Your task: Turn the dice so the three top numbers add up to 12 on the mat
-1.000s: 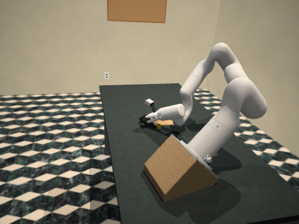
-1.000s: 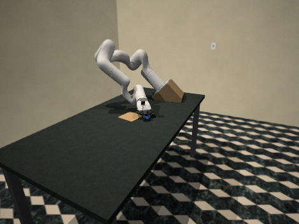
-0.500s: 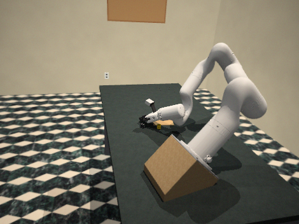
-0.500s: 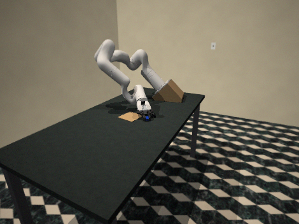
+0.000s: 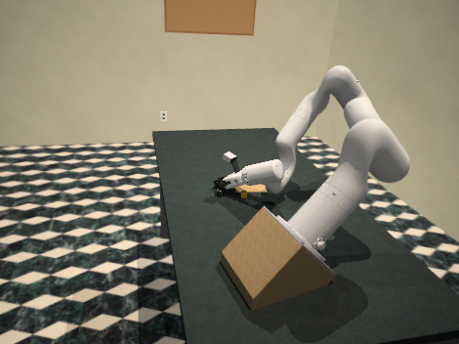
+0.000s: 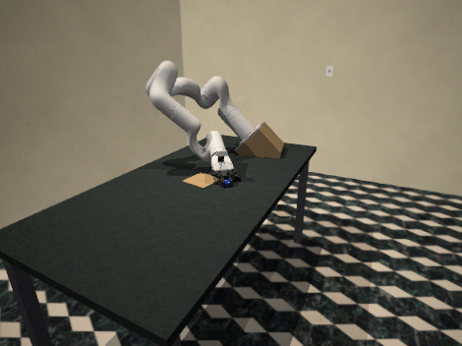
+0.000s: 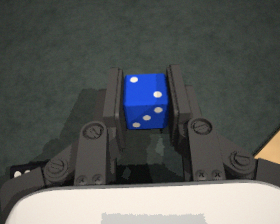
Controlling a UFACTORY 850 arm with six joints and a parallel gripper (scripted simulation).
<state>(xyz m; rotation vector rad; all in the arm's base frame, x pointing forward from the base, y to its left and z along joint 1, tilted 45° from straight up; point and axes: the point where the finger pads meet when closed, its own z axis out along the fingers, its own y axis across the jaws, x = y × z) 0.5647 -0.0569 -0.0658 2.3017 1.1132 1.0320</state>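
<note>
The black die is 70 mm behind my hand, 40 mm to the left of it and 10 mm below it. Also, from my hand: tan mat 30 mm behind, 130 mm to the right, 20 mm below; then blue die 10 mm ahead, 10 mm below; then yellow die 120 mm behind, 60 mm to the right, 10 mm below.
</note>
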